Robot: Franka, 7 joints.
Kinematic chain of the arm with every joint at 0, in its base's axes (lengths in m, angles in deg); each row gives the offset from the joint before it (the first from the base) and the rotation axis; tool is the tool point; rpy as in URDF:
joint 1: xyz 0 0 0.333 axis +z
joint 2: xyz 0 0 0 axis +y
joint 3: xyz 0 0 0.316 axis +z
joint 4: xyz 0.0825 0 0 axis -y
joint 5: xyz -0.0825 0 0.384 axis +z
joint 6: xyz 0 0 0 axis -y
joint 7: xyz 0.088 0 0 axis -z
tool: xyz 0 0 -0.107 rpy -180 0 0
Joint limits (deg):
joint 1: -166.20..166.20
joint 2: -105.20..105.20
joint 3: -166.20..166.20
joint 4: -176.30..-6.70
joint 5: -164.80..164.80
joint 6: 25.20..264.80
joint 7: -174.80..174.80
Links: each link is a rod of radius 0.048 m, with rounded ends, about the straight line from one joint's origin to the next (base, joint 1, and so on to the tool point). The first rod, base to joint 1, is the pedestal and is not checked.
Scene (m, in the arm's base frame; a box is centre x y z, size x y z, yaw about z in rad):
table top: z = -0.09
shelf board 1: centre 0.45 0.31 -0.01 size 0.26 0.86 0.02 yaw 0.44
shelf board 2: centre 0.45 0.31 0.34 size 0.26 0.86 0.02 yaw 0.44
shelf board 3: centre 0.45 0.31 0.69 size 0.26 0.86 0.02 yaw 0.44
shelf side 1: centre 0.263 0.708 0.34 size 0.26 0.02 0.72 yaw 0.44
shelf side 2: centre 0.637 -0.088 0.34 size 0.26 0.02 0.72 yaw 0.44
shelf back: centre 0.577 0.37 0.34 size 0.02 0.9 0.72 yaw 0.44
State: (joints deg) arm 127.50 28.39 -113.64 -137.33 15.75 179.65 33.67
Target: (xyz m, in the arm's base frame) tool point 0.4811 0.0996 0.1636
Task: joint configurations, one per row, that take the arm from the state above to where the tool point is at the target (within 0.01 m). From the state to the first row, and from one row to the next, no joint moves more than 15 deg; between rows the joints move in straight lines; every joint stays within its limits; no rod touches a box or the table.
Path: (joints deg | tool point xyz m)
1: 133.62 41.34 -118.86 -149.41 19.24 184.78 33.67 | 0.4312 0.1321 0.4951
2: 139.75 54.29 -124.08 -161.49 22.74 189.91 33.67 | 0.3643 0.0993 0.4990
3: 145.87 67.24 -129.31 -173.58 26.23 195.04 33.67 | 0.2920 0.0602 0.5053
4: 137.52 63.94 -114.46 -174.26 22.59 187.77 33.67 | 0.3237 0.0591 0.4163
5: 129.17 60.63 -99.62 -174.94 18.95 180.49 33.67 | 0.3299 0.0427 0.3230
6: 120.81 57.33 -84.77 -175.62 15.31 173.22 33.67 | 0.3090 0.0197 0.2359
7: 112.46 54.03 -69.93 -176.30 11.67 165.95 33.67 | 0.2652 -0.0020 0.1636
8: 104.26 56.44 -68.47 -164.34 10.84 167.16 33.67 | 0.3378 0.0390 0.1584
9: 96.06 58.85 -67.02 -152.37 10.02 168.37 33.67 | 0.4104 0.0730 0.1589
10: 87.86 61.26 -65.56 -140.41 9.20 169.58 33.67 | 0.4811 0.0996 0.1636

